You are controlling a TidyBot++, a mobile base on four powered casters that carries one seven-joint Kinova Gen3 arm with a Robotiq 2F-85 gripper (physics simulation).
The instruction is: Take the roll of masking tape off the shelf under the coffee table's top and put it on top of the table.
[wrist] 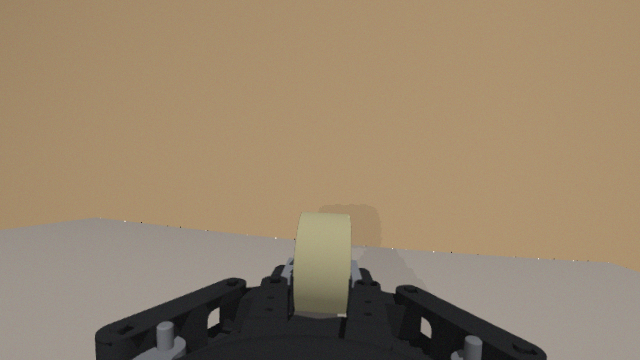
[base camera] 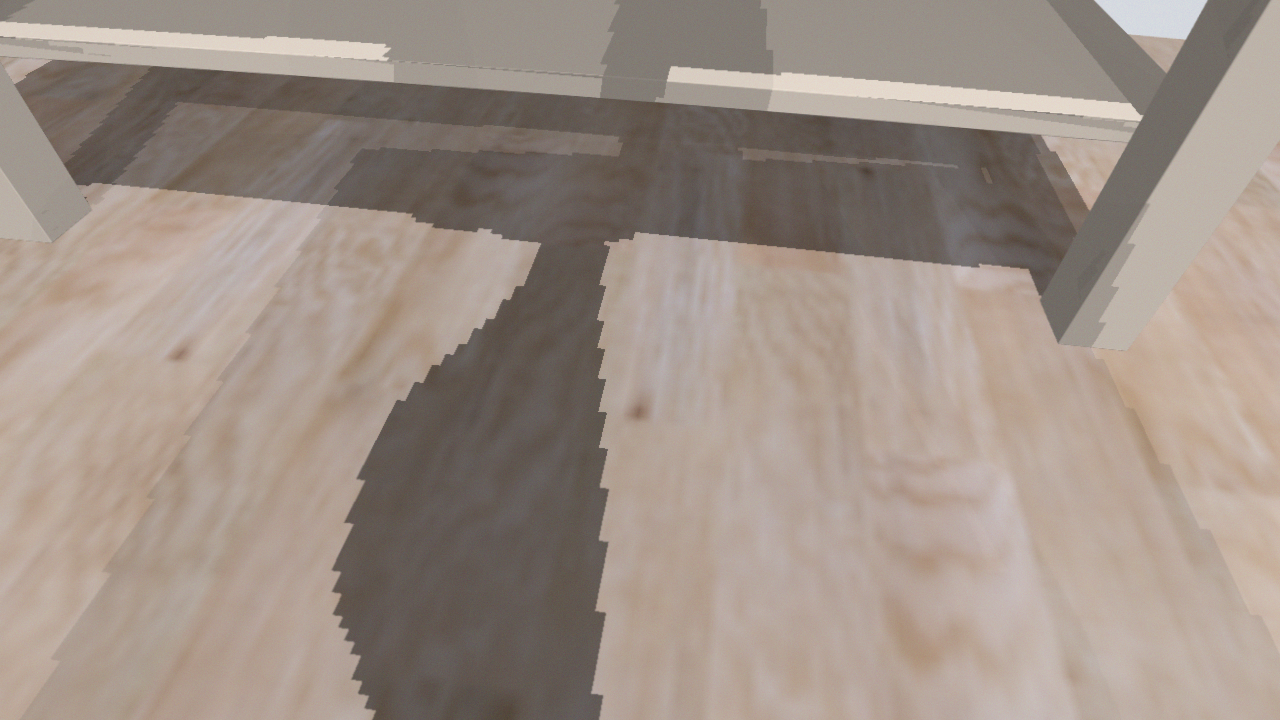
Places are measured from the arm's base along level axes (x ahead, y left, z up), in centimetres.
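Where they show: gripper, fingertip midpoint: [wrist: 322, 274].
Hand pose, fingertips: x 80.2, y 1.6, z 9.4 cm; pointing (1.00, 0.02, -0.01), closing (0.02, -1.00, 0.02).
Observation:
Each offset is from my fingertips to the top centre of the thing. "*": to the spot under its first point. Level surfaces: height alone.
The roll of masking tape @[dy +0.0, dx -0.8, dz +4.4 cm] [wrist: 322, 262], pale yellow, stands on edge between the fingertips in the wrist view, its outer band facing the camera. My gripper [wrist: 322, 274] is shut on it. The grey coffee table top @[* dy +19.6, dx +7.1, dz -4.1 cm] [wrist: 125, 270] spreads below and beyond the gripper, its far edge showing past the tape. How high the tape is above the top cannot be told exactly. In the base camera view the table's lower shelf @[* dy +9.2, dx -19.0, dz -34.1 cm] [base camera: 501, 40] crosses the top of the picture; the gripper and the tape do not show there.
A plain tan wall [wrist: 320, 100] rises behind the table. In the base camera view, a table leg @[* dy -32.1, dx -33.0, dz -36.0 cm] [base camera: 1154, 188] stands at the right and another leg @[* dy +47.2, dx -22.4, dz -43.5 cm] [base camera: 31, 170] at the left, on the wooden floor @[dz -49.1 cm] [base camera: 760, 465]. A dark shadow falls across the floor and the shelf.

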